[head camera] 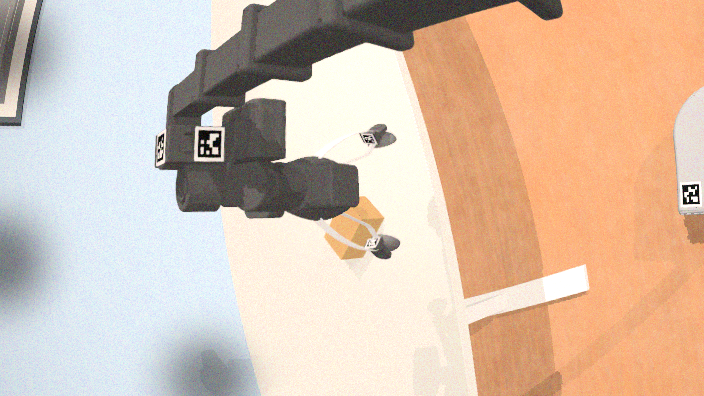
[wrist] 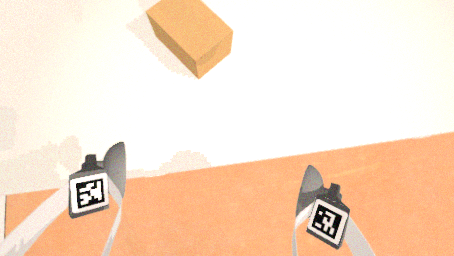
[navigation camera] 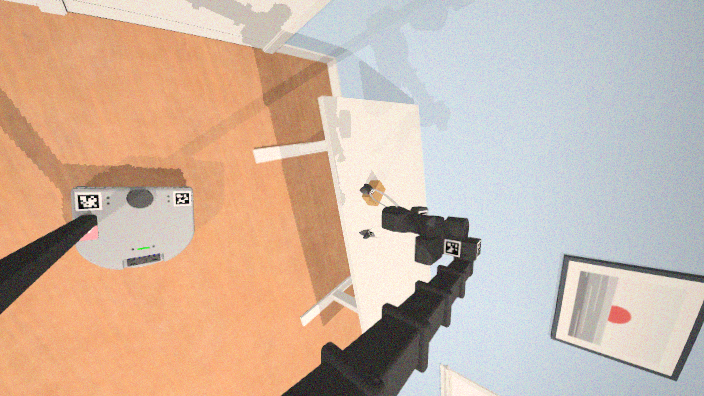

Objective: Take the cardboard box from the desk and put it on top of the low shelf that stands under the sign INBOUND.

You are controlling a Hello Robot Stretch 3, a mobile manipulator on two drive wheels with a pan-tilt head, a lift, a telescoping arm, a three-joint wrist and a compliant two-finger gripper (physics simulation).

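Where they show: gripper, fingertip midpoint: [head camera: 389, 191] [navigation camera: 362, 210]; robot's base, link origin: [navigation camera: 140, 197].
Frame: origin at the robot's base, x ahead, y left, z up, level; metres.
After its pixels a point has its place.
Observation:
The cardboard box [head camera: 371, 207] {y -0.666, x -0.003, z 0.729 m} [navigation camera: 369, 200] {y -0.661, x 0.001, z 0.748 m} [wrist: 190, 30], plain orange-brown, lies on the white desk [head camera: 320, 310] {y -0.839, x 0.205, z 0.720 m} [navigation camera: 385, 140] {y -0.815, x 0.275, z 0.720 m} [wrist: 300, 90]. My gripper [head camera: 386, 191] {y -0.522, x -0.023, z 0.826 m} [navigation camera: 366, 211] {y -0.522, x -0.023, z 0.826 m} [wrist: 214, 172] {y -0.522, x -0.023, z 0.826 m} is open, its fingers wide apart with no object between them. It hangs above the desk and points down. In the wrist view the box lies beyond the fingertips, toward the top and left of the middle. In the head view one finger overlaps the box and the wrist hides its upper left edge. The low shelf and the sign INBOUND do not show in these views.
A blue wall [head camera: 115, 200] {y -1.367, x -0.043, z 1.072 m} [navigation camera: 525, 150] {y -1.289, x 0.246, z 1.230 m} runs along the desk's far side, with a framed picture [navigation camera: 645, 315] {y -1.465, x -0.500, z 1.709 m} on it. White desk legs [head camera: 565, 285] [navigation camera: 292, 151] reach over the orange floor [head camera: 600, 125] {y -0.435, x -0.218, z 0.000 m} [navigation camera: 200, 100] {y -0.230, x 0.484, z 0.000 m}. My grey base [head camera: 695, 150] {y -0.110, x -0.106, z 0.160 m} [navigation camera: 145, 225] {y -0.010, x -0.101, z 0.160 m} stands apart from the desk.

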